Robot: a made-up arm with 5 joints. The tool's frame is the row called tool.
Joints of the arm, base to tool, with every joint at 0 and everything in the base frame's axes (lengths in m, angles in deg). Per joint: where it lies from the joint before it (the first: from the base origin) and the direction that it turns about. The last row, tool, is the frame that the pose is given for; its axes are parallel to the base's.
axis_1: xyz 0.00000 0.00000 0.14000 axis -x
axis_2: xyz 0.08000 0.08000 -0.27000 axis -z
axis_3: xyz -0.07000 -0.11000 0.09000 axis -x
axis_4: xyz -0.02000 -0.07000 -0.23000 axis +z
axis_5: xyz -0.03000 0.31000 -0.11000 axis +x
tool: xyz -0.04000 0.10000 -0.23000
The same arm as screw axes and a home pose.
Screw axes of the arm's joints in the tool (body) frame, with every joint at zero. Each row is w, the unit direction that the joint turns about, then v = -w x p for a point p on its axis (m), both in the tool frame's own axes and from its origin. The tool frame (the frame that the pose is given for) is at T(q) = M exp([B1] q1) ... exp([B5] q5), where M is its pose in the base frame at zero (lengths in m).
B1: w -1 0 0 v 0 -0.75 -0.31
B2: w 0 0 -1 v 0.23 0.16 0
B3: w -1 0 0 v 0 -0.57 -0.34
B4: w 0 0 1 v -0.41 -0.07 0
B5: w 1 0 0 v 0 0.23 0.1
M =
1 0 0 -0.08
0 1 0 0.31
0 0 1 -0.61
0 0 0 1

